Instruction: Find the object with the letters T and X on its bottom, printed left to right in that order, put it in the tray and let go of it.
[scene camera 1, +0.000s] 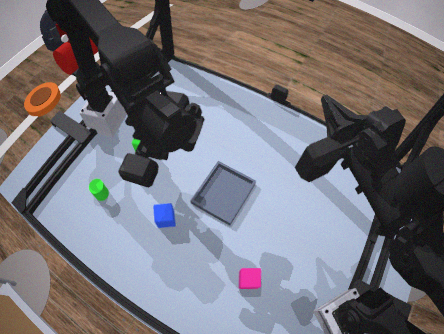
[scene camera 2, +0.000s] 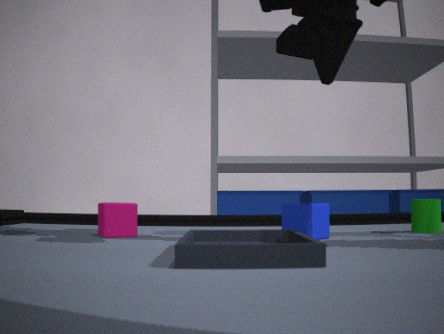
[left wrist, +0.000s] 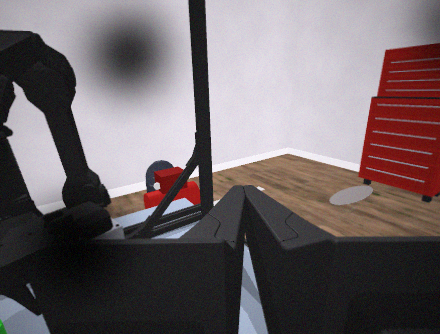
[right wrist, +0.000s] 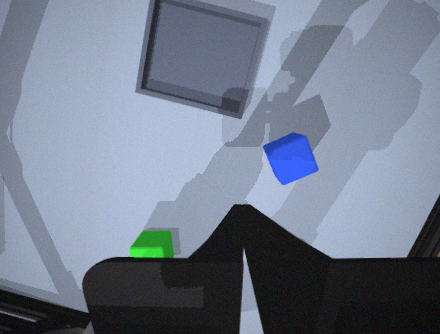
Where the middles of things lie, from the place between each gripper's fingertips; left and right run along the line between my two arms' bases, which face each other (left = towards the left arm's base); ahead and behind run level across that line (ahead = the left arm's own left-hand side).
The grey tray (right wrist: 207, 62) is 17 cm below my right hand, 9 cm behind it and 8 cm to the left of it.
I see my left gripper 37 cm above the grey tray, 11 cm to the left of it and 8 cm short of it.
